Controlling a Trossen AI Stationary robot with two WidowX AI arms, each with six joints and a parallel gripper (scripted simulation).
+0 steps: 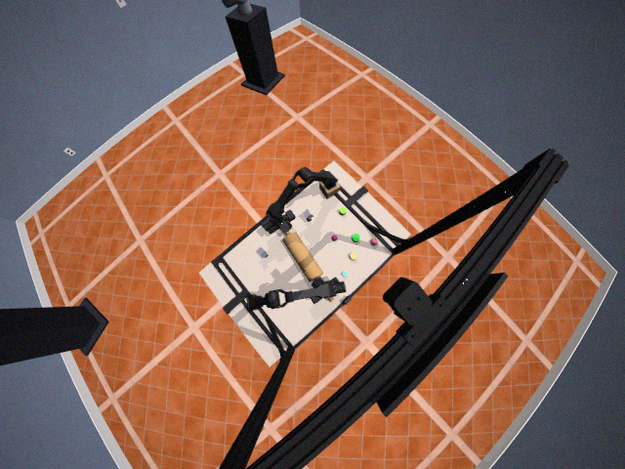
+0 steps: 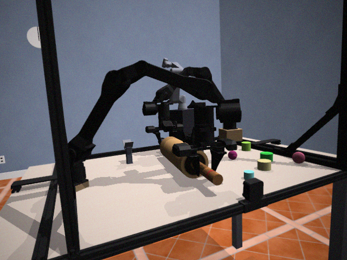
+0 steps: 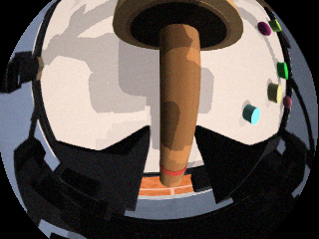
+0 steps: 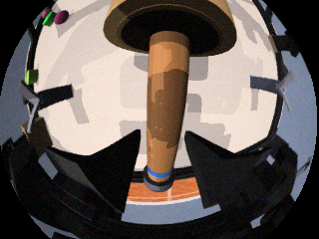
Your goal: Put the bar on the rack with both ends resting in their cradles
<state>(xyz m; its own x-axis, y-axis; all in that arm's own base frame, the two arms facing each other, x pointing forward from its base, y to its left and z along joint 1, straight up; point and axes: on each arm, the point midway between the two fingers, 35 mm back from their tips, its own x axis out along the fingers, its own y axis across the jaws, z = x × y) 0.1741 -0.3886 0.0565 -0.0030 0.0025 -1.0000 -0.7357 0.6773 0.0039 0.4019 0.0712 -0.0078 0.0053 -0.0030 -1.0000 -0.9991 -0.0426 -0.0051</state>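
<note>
Now: the magenta ball 32 cm behind my right hand, 11 cm to the right of it and 6 cm below it. Also, from my right hand: cyan cylinder (49 cm behind, 5 cm to the left, 7 cm below); then bar (21 cm behind, 10 cm to the left, 3 cm below); then green cylinder (44 cm behind, 18 cm to the right, 6 cm below).
</note>
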